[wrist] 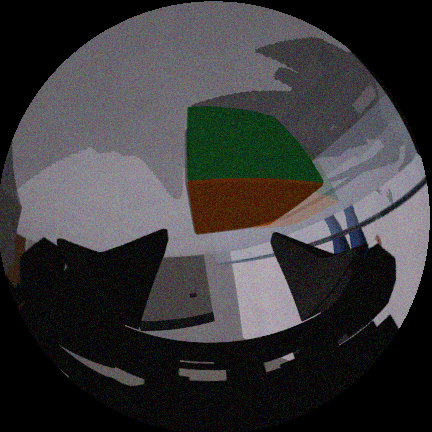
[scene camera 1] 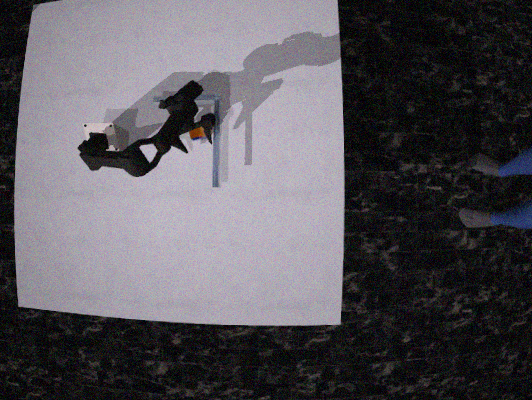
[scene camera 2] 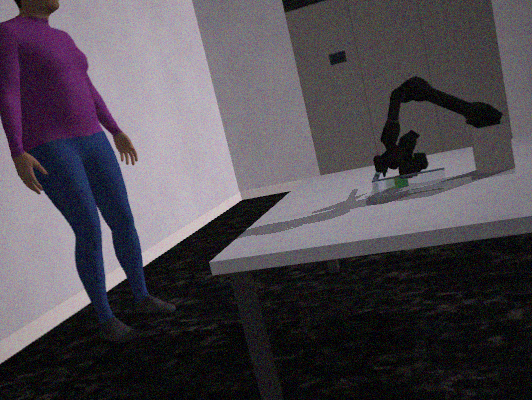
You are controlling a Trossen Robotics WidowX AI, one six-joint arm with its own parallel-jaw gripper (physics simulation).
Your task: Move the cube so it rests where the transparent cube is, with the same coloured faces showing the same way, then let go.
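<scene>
The solid cube sits on the table close to the gripper. Its green and orange faces show in the wrist view; orange with a blue edge shows in scene camera 1, and green in scene camera 2. The transparent cube shows as a pale orange and green patch at the solid cube's right edge in the wrist view, partly hidden by it. My gripper is open and empty. Its fingertips stand apart, below the cube in the wrist view, with the cube beyond them. Whether they touch it is unclear.
A blue-grey bar stands right of the gripper and cube, with another bar meeting its upper end. The thin bar structure also runs beside the cube. The arm's shadow crosses the white table. A person stands beyond the table.
</scene>
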